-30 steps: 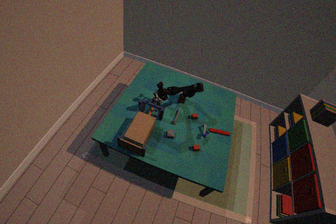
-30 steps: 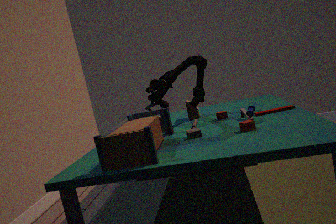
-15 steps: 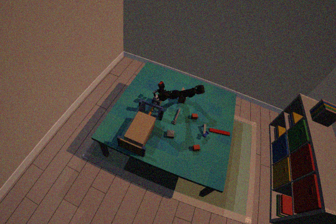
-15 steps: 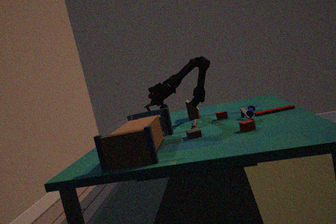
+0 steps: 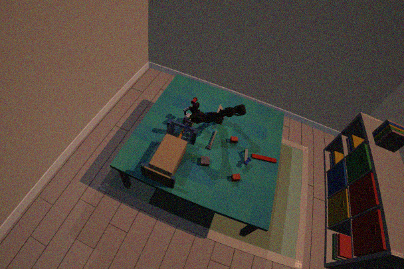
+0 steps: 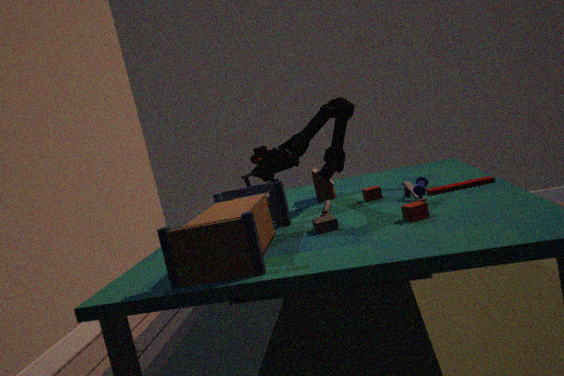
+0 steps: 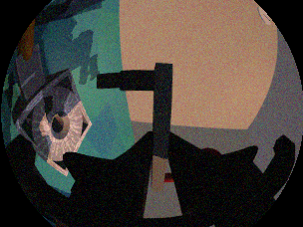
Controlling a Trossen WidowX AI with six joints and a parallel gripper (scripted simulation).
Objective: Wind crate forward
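My gripper tip is 10 mm past the red-knobbed handle, 10 mm to the right of it and 10 mm below it. The rest, counted from my gripper tip: red knob 40 mm behind, 30 mm to the left, 40 mm above; then winch 10 mm ahead, 10 mm to the left, 160 mm below; then steel frame 180 mm ahead, 10 mm to the left, 80 mm below.
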